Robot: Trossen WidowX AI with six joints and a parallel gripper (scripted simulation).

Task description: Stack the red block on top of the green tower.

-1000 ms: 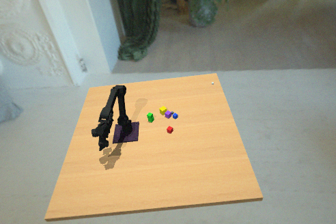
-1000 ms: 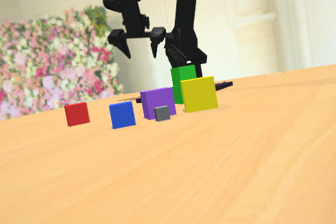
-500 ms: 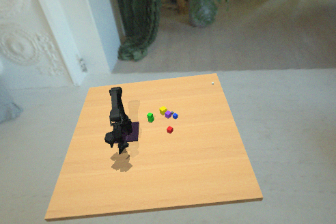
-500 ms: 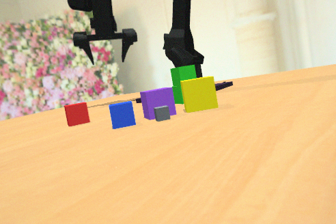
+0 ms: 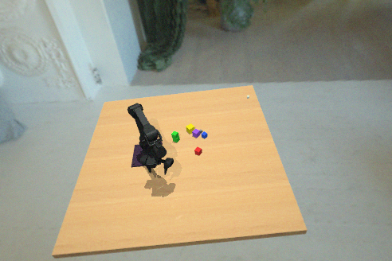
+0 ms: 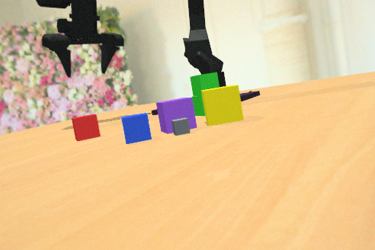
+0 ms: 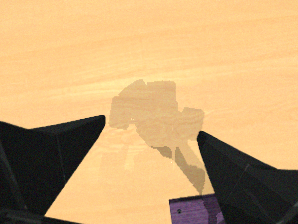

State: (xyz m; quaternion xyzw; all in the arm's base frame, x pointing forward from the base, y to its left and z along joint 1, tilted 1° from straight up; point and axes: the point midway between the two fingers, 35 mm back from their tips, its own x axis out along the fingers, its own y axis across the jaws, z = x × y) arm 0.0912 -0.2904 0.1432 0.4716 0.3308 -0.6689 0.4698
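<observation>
Now: the red block 25 cm ahead of my gripper tip, 22 cm to the left of it and 10 cm below it. Also, from my gripper tip: blue block 31 cm ahead, 37 cm to the left, 11 cm below; then yellow block 22 cm ahead, 44 cm to the left, 10 cm below; then purple block 25 cm ahead, 39 cm to the left, 10 cm below.
</observation>
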